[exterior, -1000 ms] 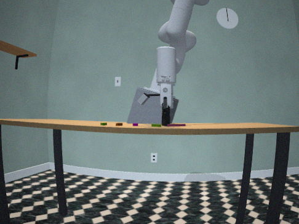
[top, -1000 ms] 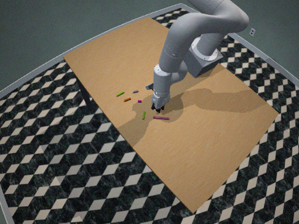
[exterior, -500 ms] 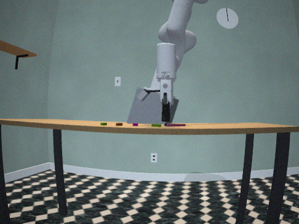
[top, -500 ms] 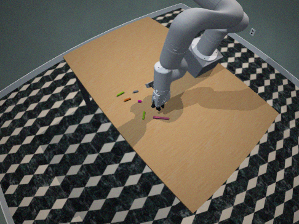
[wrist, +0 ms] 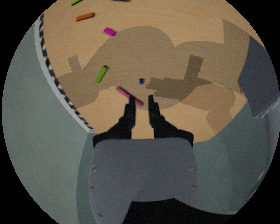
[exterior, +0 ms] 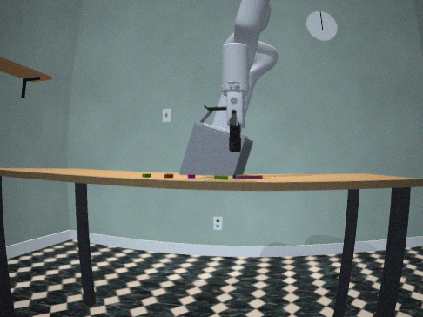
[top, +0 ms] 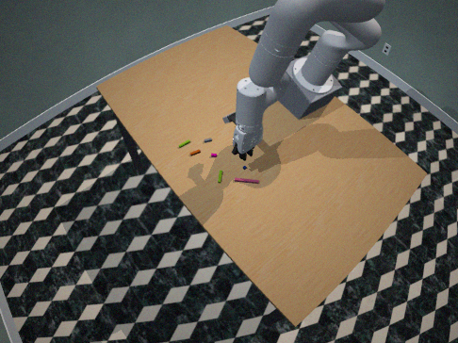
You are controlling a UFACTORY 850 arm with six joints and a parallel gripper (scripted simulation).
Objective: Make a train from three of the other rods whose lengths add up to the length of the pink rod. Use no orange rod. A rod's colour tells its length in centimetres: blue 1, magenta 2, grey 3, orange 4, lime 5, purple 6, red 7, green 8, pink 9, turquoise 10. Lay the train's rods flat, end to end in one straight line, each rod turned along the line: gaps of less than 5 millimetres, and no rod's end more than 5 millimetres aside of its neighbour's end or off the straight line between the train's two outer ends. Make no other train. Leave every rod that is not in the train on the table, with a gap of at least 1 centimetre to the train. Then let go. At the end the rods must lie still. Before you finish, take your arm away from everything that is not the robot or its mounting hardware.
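My hand is 4 cm short of the grey rod, 19 cm to the left of it and 10 cm above it. Round my hand: magenta rod: 6 cm ahead, 12 cm to the right, 10 cm below; pink rod: 3 cm ahead, 5 cm to the left, 10 cm below; blue rod: 10 cm below.
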